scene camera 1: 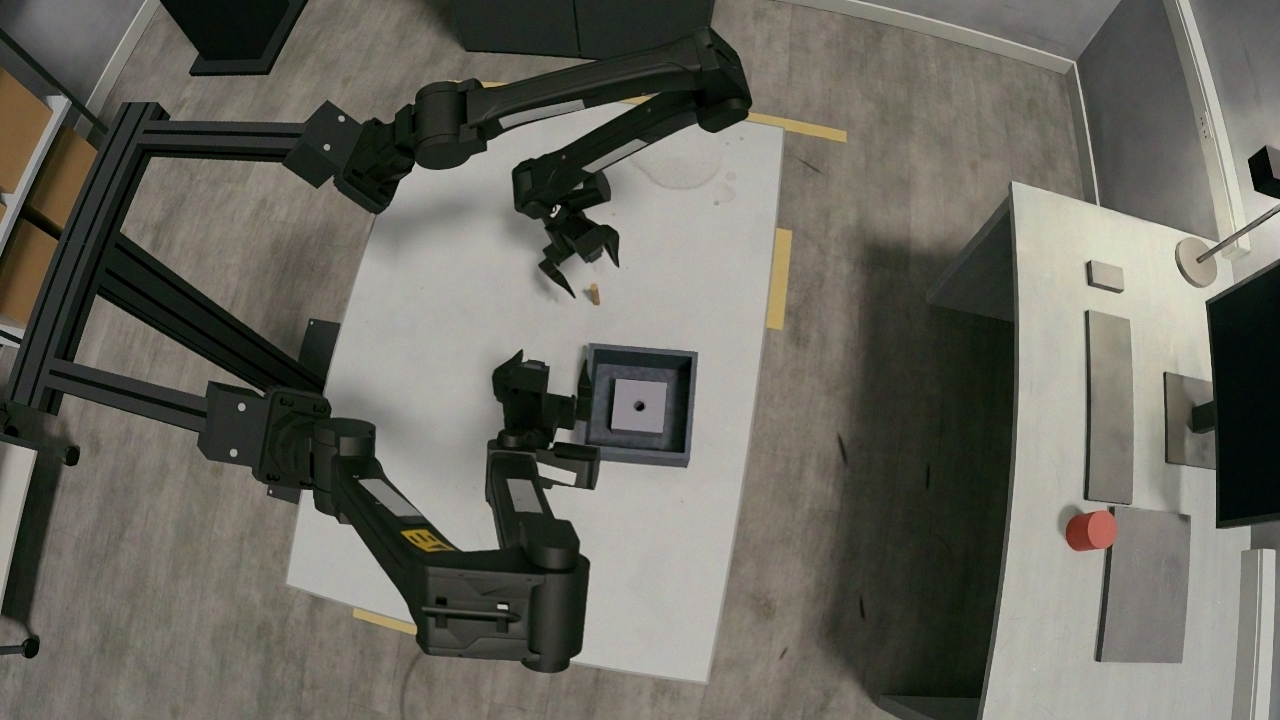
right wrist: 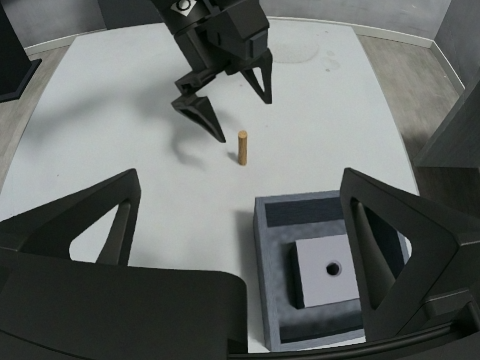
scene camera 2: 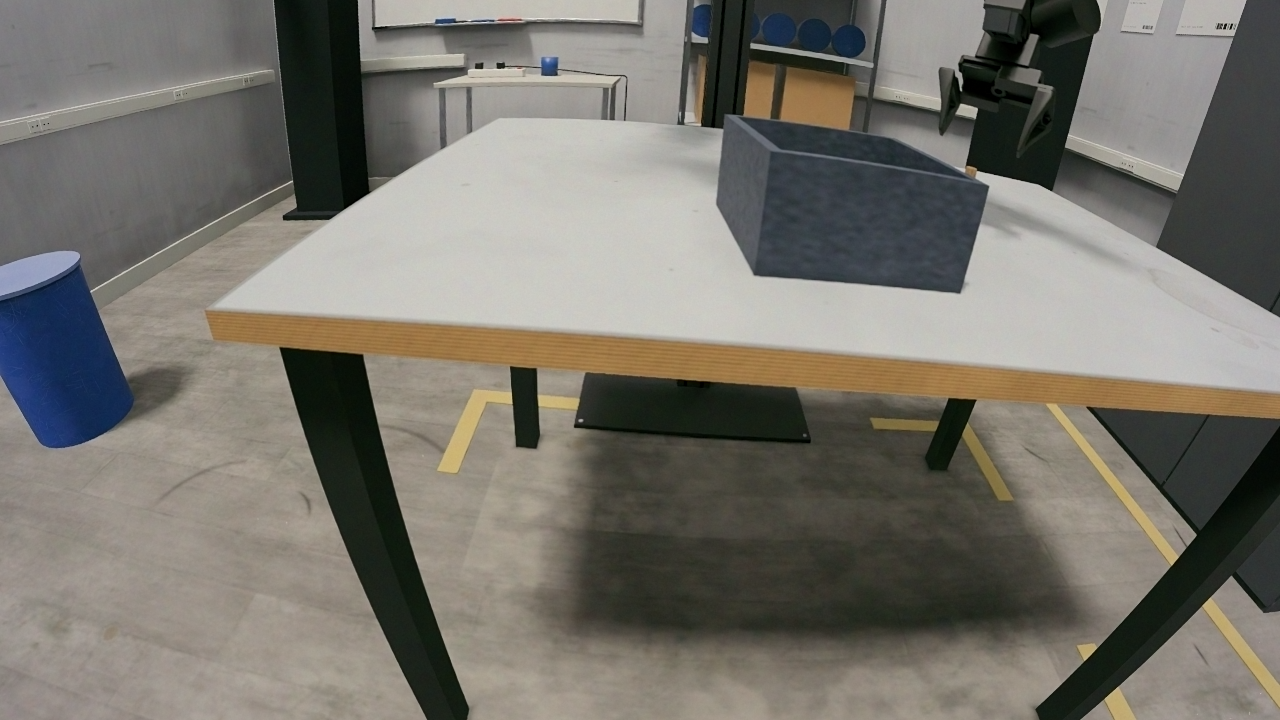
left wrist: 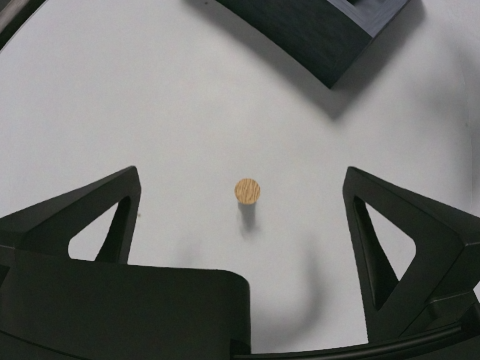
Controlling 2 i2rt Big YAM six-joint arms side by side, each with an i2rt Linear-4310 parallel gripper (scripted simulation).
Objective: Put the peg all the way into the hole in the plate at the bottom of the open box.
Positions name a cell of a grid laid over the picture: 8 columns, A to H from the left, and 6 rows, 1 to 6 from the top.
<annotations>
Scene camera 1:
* my left gripper: D3
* my right gripper: D3
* dark box: D4
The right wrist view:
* my left gripper: E3
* my right gripper: E3
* dark box: E4
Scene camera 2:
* my left gripper: G2
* dark box: F2
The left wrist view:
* my left gripper: E3
</annotations>
